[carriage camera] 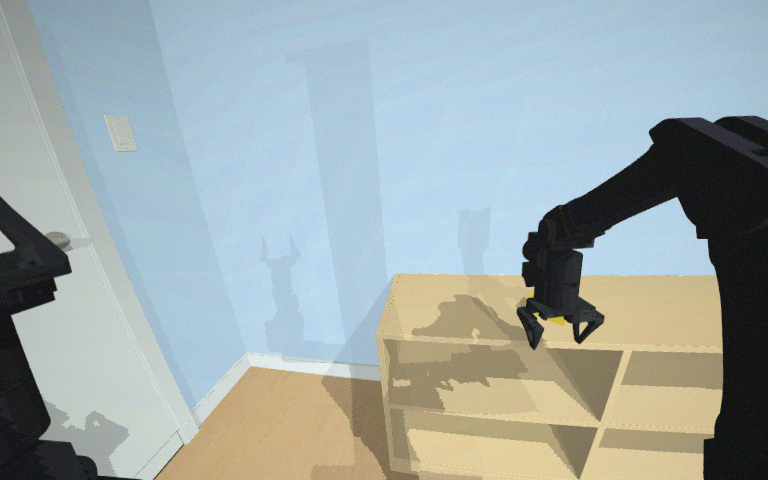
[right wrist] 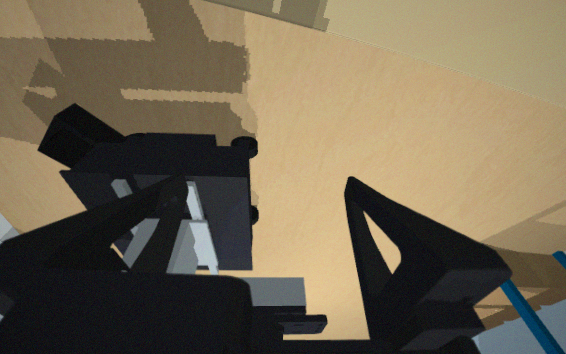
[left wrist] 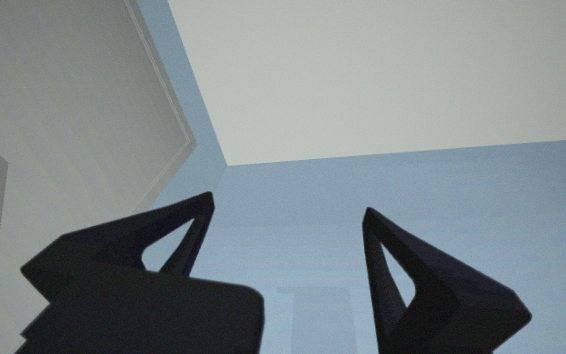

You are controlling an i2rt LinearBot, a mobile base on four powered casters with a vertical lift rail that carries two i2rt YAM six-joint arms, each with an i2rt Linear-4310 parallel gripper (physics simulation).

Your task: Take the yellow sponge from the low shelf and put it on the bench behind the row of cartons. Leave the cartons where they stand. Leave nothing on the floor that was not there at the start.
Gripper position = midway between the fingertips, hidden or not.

Note:
In view: the left gripper (left wrist: 286, 207), the right gripper (carriage camera: 555, 345), an open box (right wrist: 73, 132), a low wooden shelf (carriage camera: 461, 385) and a white door (carriage camera: 106, 385).
The right gripper is seen too in the right wrist view (right wrist: 266, 183). The low wooden shelf is seen too in the right wrist view (right wrist: 511, 51). The white door is seen too in the left wrist view (left wrist: 99, 131). The carriage camera view does not show the open box: it is out of frame. The left wrist view does not show the open box: it is out of frame.

